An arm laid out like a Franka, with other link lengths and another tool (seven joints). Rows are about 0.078 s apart.
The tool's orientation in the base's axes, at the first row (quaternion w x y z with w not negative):
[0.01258, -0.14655, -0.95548, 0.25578]
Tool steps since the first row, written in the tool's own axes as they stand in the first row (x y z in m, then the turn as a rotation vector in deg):
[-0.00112, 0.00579, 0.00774, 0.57, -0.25, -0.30]
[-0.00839, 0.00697, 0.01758, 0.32, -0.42, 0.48]
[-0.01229, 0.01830, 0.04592, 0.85, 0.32, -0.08]
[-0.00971, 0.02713, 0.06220, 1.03, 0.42, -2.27]
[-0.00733, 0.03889, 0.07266, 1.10, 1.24, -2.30]
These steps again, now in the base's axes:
[0.00189, 0.00071, -0.00952, -0.58, 0.10, 0.35]
[0.00819, -0.00517, -0.01828, -0.47, -0.49, -0.23]
[0.01222, -0.01068, -0.04828, -0.72, 0.55, -0.13]
[0.01055, -0.01054, -0.06691, -0.65, 1.74, 1.71]
[0.01046, -0.00522, -0.08191, -0.49, 2.46, 1.33]

